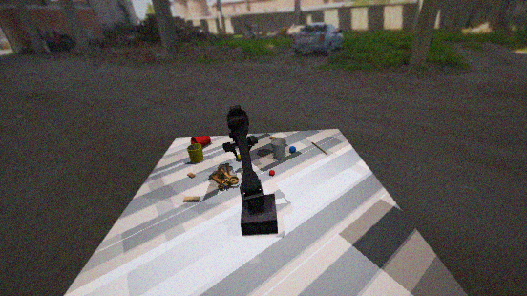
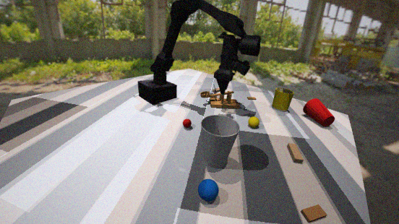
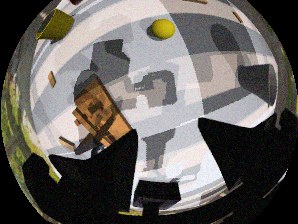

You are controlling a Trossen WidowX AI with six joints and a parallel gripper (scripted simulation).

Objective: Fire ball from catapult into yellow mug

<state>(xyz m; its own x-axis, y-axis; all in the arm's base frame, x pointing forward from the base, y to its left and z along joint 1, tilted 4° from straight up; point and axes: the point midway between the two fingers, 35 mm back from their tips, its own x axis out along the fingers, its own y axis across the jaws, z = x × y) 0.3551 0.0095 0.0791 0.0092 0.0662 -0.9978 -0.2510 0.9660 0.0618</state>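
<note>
Right now the small red ball is 15 cm to the right of my gripper tip, 10 cm below it and 6 cm behind it. The rest, counted from my gripper tip: catapult: 10 cm to the left, 8 cm behind, 6 cm below; yellow ball: 14 cm ahead, 9 cm below; grey cup: 24 cm to the right, 10 cm ahead, 8 cm below.
</note>
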